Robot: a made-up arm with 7 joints. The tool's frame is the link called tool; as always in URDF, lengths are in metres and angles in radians. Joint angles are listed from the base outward. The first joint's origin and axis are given. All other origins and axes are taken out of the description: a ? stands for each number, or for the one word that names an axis. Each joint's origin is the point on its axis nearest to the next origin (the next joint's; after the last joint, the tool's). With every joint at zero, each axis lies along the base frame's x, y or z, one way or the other. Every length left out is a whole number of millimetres.
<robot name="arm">
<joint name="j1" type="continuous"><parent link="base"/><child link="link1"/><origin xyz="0 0 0.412" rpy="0 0 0"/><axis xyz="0 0 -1"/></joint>
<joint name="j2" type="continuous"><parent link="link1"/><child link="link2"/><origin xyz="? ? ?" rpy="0 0 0"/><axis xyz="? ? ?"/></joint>
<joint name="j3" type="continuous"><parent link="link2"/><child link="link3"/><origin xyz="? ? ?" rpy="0 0 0"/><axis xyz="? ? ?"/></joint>
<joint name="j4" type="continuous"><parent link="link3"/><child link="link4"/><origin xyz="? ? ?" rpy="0 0 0"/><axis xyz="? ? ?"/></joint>
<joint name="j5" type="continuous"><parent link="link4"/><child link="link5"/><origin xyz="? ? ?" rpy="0 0 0"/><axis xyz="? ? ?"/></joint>
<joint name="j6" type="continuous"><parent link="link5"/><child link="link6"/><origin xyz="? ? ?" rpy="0 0 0"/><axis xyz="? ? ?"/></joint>
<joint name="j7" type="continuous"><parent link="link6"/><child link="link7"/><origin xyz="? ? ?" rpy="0 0 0"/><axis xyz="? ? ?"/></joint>
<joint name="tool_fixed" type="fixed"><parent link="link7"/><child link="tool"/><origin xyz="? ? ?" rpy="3.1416 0 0"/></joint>
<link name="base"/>
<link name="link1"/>
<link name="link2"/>
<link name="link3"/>
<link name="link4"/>
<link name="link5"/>
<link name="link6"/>
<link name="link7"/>
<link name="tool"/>
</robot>
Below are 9 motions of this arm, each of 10 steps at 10 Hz.
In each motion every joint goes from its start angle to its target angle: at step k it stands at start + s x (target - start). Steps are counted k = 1, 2, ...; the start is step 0. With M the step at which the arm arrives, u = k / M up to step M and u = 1 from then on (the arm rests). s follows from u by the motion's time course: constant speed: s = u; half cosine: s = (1 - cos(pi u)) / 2; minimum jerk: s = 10 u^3 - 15 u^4 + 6 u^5.
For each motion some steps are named. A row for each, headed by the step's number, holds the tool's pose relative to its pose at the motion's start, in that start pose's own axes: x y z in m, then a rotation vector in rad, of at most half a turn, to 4 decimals.
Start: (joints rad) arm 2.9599 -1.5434 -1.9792 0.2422 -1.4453 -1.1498 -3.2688
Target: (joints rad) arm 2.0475 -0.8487 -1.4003 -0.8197 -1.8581 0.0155 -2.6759
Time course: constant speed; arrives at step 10
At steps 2, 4, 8, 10:
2: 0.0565 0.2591 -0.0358 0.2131 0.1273 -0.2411
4: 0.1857 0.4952 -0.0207 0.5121 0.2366 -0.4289
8: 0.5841 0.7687 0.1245 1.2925 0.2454 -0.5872
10: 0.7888 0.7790 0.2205 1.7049 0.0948 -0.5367

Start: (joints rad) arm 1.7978 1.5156 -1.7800 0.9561 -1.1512 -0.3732 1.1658
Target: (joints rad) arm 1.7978 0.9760 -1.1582 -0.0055 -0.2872 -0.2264 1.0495
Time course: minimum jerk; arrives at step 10
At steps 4, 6, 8, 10:
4: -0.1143 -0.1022 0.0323 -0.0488 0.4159 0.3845
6: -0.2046 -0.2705 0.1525 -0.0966 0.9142 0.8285
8: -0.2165 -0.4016 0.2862 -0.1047 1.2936 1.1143
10: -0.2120 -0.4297 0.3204 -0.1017 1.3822 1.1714

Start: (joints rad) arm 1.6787 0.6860 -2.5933 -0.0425 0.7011 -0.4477 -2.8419
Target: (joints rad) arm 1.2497 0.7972 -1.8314 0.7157 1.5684 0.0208 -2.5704
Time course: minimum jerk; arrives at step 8
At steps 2, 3, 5, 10:
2: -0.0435 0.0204 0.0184 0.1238 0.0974 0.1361
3: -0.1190 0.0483 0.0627 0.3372 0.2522 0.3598
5: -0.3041 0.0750 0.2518 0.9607 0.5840 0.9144
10: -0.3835 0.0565 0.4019 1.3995 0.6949 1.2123

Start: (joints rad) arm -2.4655 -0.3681 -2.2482 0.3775 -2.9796 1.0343 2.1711
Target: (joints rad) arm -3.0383 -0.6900 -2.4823 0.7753 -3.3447 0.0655 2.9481
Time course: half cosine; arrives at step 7
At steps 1, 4, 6, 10:
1: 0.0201 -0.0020 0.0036 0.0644 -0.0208 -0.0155
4: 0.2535 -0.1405 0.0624 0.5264 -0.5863 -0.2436
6: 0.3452 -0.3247 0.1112 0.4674 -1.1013 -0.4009
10: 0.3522 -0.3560 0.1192 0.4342 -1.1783 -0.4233

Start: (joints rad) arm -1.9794 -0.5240 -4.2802 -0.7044 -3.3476 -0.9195 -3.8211
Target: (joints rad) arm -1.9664 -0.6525 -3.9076 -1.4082 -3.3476 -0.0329 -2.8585
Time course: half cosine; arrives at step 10
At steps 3, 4, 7, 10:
3: -0.0354 -0.0376 0.0364 -0.1598 0.2625 0.2946
4: -0.0505 -0.0645 0.0672 -0.2524 0.4487 0.4925
7: -0.0457 -0.1415 0.1898 -0.4835 1.1072 1.0616
10: -0.0183 -0.1630 0.2521 -0.5610 1.4468 1.2521

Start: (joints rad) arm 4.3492 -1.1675 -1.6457 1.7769 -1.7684 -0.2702 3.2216
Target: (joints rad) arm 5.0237 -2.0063 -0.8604 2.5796 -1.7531 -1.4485 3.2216
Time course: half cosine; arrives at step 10
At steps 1, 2, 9, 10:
1: 0.0042 -0.0116 -0.0074 -0.0297 -0.0623 0.0217
2: 0.0180 -0.0441 -0.0239 -0.1116 -0.2432 0.0875
9: 0.0007 -0.2305 0.1163 -0.4688 -2.3687 1.1451
10: -0.0080 -0.2342 0.1210 -0.4575 -2.4218 1.1771

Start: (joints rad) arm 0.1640 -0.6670 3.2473 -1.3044 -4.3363 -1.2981 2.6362
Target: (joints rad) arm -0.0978 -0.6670 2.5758 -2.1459 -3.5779 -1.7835 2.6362
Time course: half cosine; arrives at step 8
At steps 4, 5, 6, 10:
4: -0.0006 -0.0524 0.1326 0.0409 0.4200 0.1481
5: 0.0151 -0.0499 0.1874 0.0904 0.6173 0.1127
6: 0.0378 -0.0399 0.2306 0.1397 0.7877 0.0386
10: 0.0660 -0.0265 0.2644 0.1863 0.9385 -0.0627

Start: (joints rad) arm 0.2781 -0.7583 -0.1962 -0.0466 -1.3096 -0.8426 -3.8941
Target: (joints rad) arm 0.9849 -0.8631 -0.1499 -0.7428 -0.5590 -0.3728 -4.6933
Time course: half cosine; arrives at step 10
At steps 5, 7, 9, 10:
5: -0.2492 0.0522 0.2146 0.1345 0.8003 -0.2444
7: -0.3310 0.0707 0.4020 0.1080 1.2383 -0.3472
9: -0.3511 0.0799 0.5268 0.0661 1.4858 -0.3948
10: -0.3520 0.0811 0.5438 0.0594 1.5175 -0.4004

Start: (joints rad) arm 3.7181 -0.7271 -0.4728 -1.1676 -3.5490 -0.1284 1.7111
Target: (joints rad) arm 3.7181 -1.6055 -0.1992 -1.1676 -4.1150 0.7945 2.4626
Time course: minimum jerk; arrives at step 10
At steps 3, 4, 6, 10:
3: 0.0759 -0.0884 -0.0479 -0.2570 -0.0724 -0.0042
4: 0.1426 -0.1784 -0.0749 -0.4958 -0.1040 -0.0241
6: 0.2729 -0.3961 -0.0750 -1.0024 -0.0503 -0.1487
10: 0.3527 -0.5715 -0.0176 -1.3189 0.1078 -0.3527

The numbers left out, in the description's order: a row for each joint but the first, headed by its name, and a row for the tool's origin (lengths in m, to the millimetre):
j2: xyz 0 -0.016 0, axis 0 1 0
j3: xyz 0 0 0.531, axis 0 0 -1
j4: xyz 0 -0.013 0, axis 0 1 0
j5: xyz 0 0 0.287, axis 0 0 -1
j6: xyz 0 0 0, axis 0 1 0
j7: xyz 0 0 0.116, axis 0 0 -1
tool: xyz 0 0 0

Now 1 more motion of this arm.
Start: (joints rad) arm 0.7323 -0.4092 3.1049 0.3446 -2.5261 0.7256 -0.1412
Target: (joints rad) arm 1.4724 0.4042 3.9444 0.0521 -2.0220 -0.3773 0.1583
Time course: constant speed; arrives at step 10
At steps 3, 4, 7, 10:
3: 0.1688 -0.1592 -0.0348 -0.0383 0.2055 0.7725
4: 0.2432 -0.1926 -0.0418 -0.0947 0.2704 1.0319
7: 0.5001 -0.2046 -0.0481 -0.4115 0.4165 1.7824
10: 0.7447 -0.0595 -0.0256 -0.9854 0.4112 2.4106

